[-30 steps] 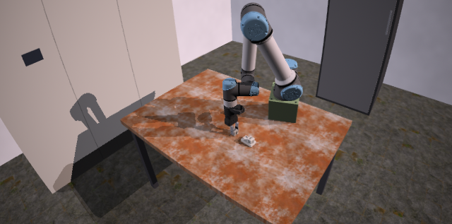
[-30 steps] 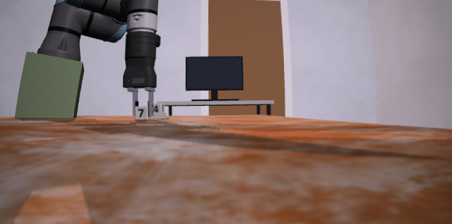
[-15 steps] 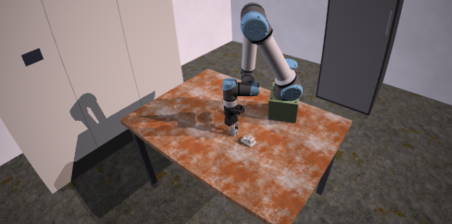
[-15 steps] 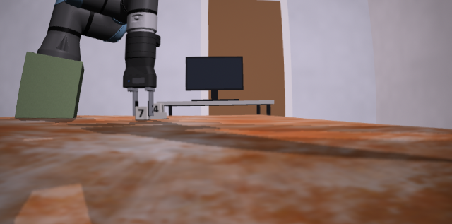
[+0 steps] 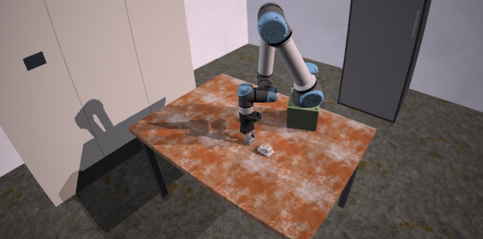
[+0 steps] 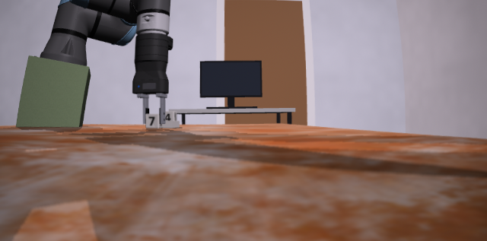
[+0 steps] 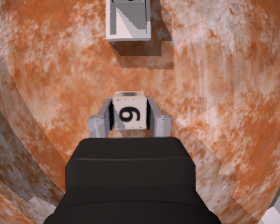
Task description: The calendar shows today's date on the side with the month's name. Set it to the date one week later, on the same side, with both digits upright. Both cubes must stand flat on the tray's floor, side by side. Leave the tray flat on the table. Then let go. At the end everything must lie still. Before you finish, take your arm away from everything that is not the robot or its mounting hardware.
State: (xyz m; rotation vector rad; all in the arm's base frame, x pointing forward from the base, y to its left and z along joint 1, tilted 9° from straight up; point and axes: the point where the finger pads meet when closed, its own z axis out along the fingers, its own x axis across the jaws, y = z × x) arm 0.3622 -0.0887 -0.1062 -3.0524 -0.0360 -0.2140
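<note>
The white tray lies 11 cm to the left of my hand, 2 cm below it and 1 cm behind it.
</note>
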